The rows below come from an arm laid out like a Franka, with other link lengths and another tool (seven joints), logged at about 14 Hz.
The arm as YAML. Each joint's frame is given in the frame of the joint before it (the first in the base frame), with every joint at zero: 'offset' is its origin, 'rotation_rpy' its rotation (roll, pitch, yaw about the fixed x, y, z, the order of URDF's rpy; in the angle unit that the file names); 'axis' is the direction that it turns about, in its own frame. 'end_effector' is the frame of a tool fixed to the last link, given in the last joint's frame.
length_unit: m
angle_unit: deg
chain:
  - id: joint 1
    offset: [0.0, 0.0, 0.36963]
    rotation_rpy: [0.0, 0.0, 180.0]
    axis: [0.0, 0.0, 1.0]
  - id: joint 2
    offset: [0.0, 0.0, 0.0]
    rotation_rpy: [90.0, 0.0, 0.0]
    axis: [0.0, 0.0, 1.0]
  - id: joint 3
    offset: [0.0, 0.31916, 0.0]
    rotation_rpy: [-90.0, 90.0, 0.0]
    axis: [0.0, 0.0, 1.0]
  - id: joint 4
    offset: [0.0, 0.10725, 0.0]
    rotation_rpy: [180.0, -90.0, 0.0]
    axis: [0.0, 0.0, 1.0]
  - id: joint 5
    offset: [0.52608, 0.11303, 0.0]
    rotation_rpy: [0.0, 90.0, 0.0]
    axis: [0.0, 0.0, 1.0]
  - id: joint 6
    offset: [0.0, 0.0, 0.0]
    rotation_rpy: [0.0, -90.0, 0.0]
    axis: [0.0, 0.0, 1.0]
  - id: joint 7
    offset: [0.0, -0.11, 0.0]
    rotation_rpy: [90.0, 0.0, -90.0]
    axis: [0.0, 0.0, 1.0]
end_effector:
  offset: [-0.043, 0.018, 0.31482]
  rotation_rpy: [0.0, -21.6, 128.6]
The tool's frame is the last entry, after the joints.
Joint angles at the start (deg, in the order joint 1, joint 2, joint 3, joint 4, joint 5, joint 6, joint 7):
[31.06 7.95 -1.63 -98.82 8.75 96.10 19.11]
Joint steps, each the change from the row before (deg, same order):
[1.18 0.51 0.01 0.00 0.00 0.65 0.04]
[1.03 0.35 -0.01 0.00 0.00 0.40 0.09]
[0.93 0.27 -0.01 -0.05 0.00 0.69 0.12]
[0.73 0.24 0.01 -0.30 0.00 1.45 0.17]
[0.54 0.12 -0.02 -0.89 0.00 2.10 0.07]
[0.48 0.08 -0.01 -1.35 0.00 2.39 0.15]
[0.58 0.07 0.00 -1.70 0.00 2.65 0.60]
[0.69 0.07 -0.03 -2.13 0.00 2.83 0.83]
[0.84 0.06 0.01 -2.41 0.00 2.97 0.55]
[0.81 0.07 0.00 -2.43 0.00 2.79 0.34]
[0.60 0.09 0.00 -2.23 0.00 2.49 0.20]
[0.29 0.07 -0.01 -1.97 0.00 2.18 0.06]
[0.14 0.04 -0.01 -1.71 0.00 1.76 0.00]
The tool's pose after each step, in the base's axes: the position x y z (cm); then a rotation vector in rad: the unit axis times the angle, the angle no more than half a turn. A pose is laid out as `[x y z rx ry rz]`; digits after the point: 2 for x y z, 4 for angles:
[57.57 39.13 30.29 -1.4476 2.5774 0.5021]
[57.02 40.24 29.87 -1.4684 2.5678 0.5029]
[56.64 41.31 29.50 -1.4837 2.5545 0.5023]
[56.61 42.33 28.94 -1.4884 2.5359 0.4994]
[56.73 43.11 27.99 -1.4871 2.5165 0.4955]
[56.74 43.73 26.67 -1.4826 2.5014 0.4908]
[56.54 44.40 25.05 -1.4706 2.4928 0.4836]
[56.04 44.98 23.04 -1.4565 2.4907 0.4751]
[55.23 45.58 20.79 -1.4532 2.4852 0.4686]
[54.29 45.99 18.53 -1.4553 2.4805 0.4632]
[53.44 46.11 16.44 -1.4572 2.4776 0.4582]
[52.84 45.92 14.63 -1.4561 2.4763 0.4533]
[52.32 45.58 13.09 -1.4547 2.4774 0.4491]

